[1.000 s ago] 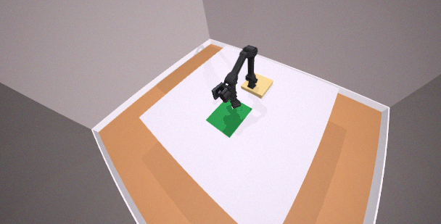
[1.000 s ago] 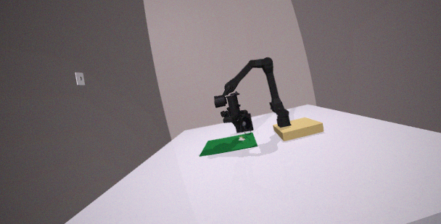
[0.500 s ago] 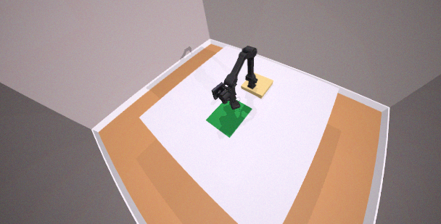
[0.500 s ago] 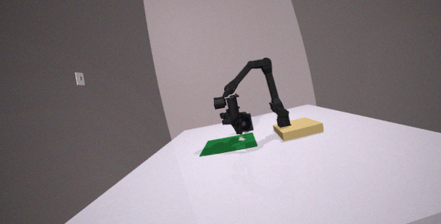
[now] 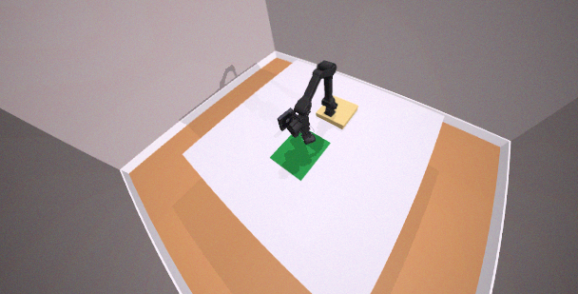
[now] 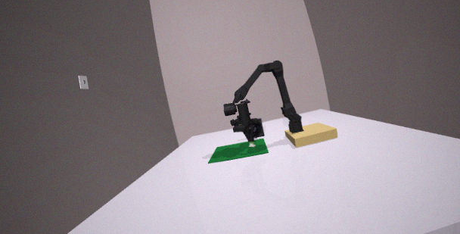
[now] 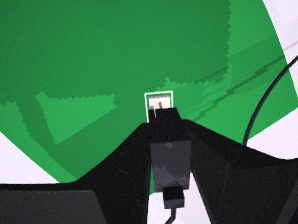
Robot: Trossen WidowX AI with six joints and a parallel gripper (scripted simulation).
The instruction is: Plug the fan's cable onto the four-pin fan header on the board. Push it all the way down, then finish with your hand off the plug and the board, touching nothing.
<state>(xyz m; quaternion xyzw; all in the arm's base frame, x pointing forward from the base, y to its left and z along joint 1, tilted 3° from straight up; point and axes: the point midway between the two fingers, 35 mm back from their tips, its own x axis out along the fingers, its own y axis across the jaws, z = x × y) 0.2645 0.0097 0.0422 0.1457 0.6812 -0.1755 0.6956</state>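
My gripper tip is now 10 mm past the black fan plug and 10 mm below it. From my gripper tip the other things lie so: green board (70 mm ahead, 20 mm to the left, 60 mm below); black fan (20 mm behind, 170 mm to the right, 20 mm above); white four-pin fan header (10 mm behind, 40 mm below).
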